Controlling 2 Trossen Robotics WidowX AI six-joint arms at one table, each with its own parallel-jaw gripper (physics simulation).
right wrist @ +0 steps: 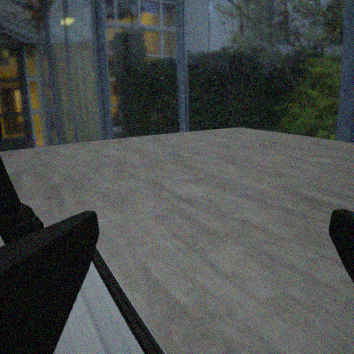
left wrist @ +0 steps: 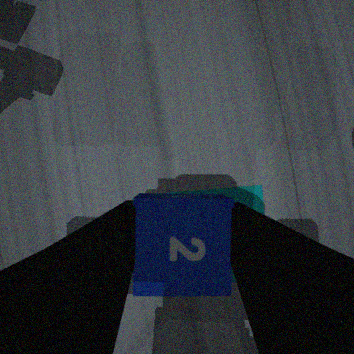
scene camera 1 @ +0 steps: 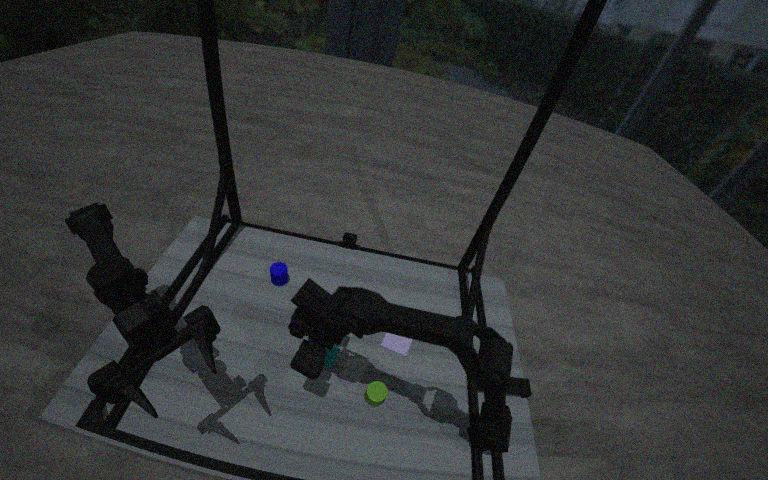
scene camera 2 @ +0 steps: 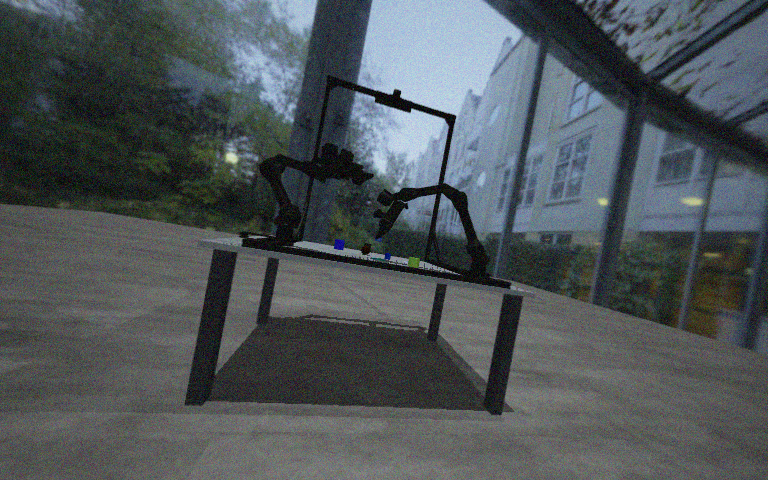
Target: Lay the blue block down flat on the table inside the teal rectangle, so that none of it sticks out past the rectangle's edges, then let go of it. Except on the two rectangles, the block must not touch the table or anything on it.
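Frame: origin at the left arm's base, x ahead, y left, z up, level; millimetres.
Seen in the pictures: left gripper, between the fingertips: (left wrist: 181, 212) (scene camera 1: 309, 345) (scene camera 2: 376, 239); right gripper, between the fingertips: (right wrist: 214, 222) (scene camera 1: 186, 393) (scene camera 2: 368, 171); left arm's base, origin of its link: (scene camera 1: 484, 436) (scene camera 2: 477, 275); right arm's base, origin of its link: (scene camera 2: 283, 240).
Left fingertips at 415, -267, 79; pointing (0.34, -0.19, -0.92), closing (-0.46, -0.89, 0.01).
Pixels of each thing's top centre, then the offset from my left fingertips to it, as dx, dy, dz. "spot": a spot on its surface instead.
- blue block, centre of its top: (left wrist: 183, 247) -9, +4, +11
- teal rectangle, a spot on its surface: (left wrist: 255, 194) spot: -25, -55, -97
- blue cylinder, centre of its top: (scene camera 1: 278, 268) (scene camera 2: 340, 239) +87, -279, -44
- lime cylinder, centre of its top: (scene camera 1: 377, 391) (scene camera 2: 414, 257) -160, +113, -54
- lilac rectangle, a spot on its surface: (scene camera 1: 396, 343) spot: -250, -30, -97
- dark brown object, centre of its top: (scene camera 2: 366, 245) -31, -169, -48
- small blue object, centre of its top: (scene camera 2: 388, 253) -135, -96, -67
The blue block (scene camera 2: 378, 238) (left wrist: 183, 250), marked with a 2, is held above the table between the fingers of my left gripper (scene camera 2: 380, 233) (left wrist: 181, 212), which is shut on it. In scene camera 1 the left arm hides the block. The teal rectangle (scene camera 1: 331, 356) (left wrist: 255, 194) lies on the table, partly covered by the arm in scene camera 1. In the left wrist view it shows past the block's upper edge and right side, partly in shadow; the block hides the rest. My right gripper (scene camera 1: 184, 393) (right wrist: 214, 222) is open and empty, raised at the picture's left.
A blue cylinder (scene camera 1: 278, 273) (scene camera 2: 338, 243) stands farther back. A lime cylinder (scene camera 1: 375, 392) (scene camera 2: 413, 262) stands in front and right of the teal rectangle. The lilac rectangle (scene camera 1: 396, 343) lies to the right. A dark brown object (scene camera 2: 366, 248) and a small blue object (scene camera 2: 387, 256) stand nearby.
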